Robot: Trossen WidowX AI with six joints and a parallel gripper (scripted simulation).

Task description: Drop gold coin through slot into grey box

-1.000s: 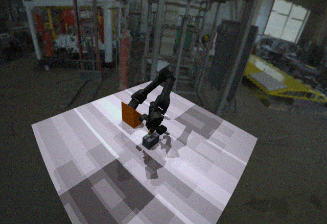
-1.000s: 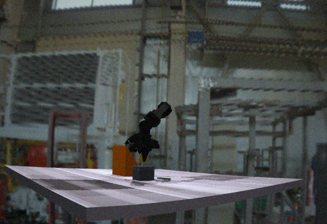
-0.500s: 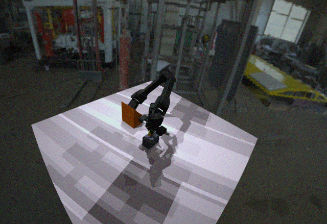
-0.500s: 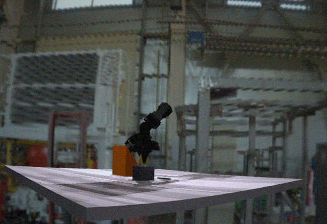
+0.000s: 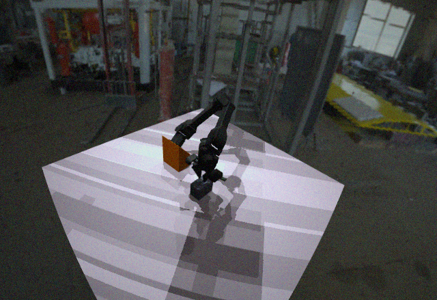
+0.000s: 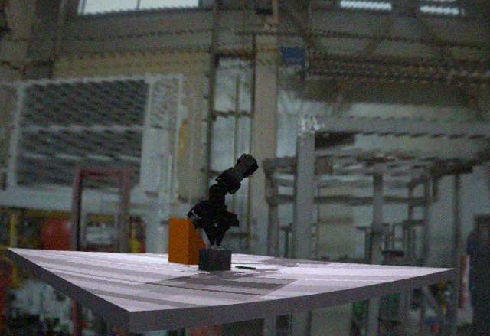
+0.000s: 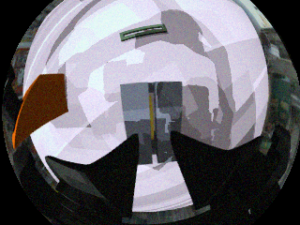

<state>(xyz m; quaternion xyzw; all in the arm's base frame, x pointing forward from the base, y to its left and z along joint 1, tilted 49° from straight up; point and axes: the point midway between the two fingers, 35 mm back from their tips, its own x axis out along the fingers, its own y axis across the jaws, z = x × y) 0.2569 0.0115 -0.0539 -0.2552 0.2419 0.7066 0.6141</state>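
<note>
The coin is 6 cm below my gripper tip.
</note>
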